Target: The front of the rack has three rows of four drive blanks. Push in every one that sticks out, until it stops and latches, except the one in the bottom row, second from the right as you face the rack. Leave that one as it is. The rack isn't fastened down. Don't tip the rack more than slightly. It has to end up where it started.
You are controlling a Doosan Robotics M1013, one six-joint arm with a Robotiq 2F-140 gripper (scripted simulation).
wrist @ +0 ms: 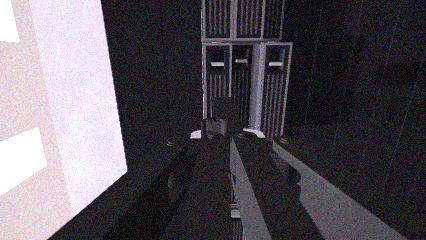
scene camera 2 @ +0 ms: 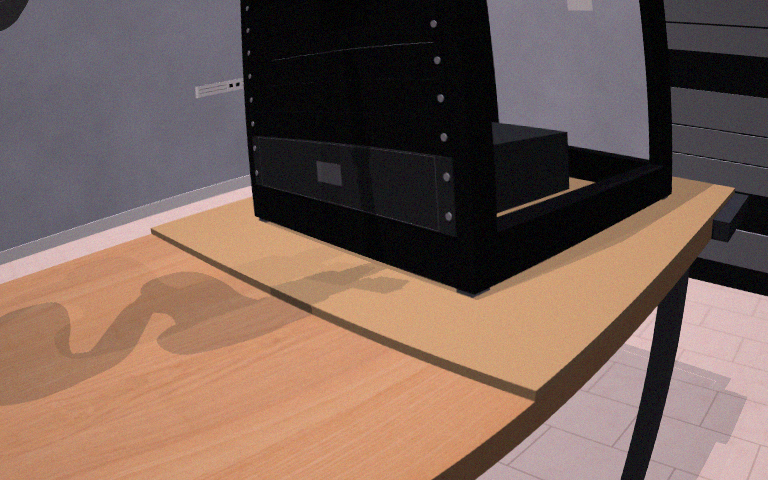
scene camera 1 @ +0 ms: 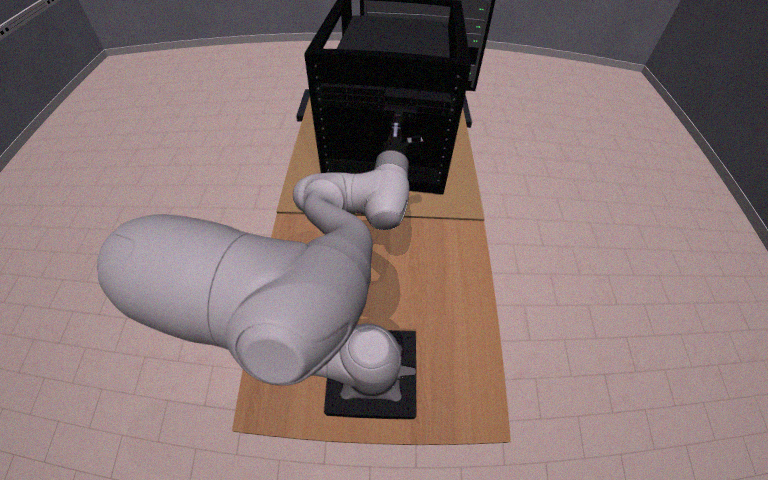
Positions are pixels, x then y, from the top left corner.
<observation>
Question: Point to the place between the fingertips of my gripper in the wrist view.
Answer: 221,113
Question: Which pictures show the black rack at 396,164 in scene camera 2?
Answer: The wrist view, scene camera 2 and scene camera 1: all of them.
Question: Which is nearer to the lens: the drive blank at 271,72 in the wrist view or the black rack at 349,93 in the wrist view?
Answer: The drive blank.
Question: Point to a black rack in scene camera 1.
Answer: At 348,140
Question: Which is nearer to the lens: the drive blank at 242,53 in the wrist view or the black rack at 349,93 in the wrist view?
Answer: The drive blank.
</observation>
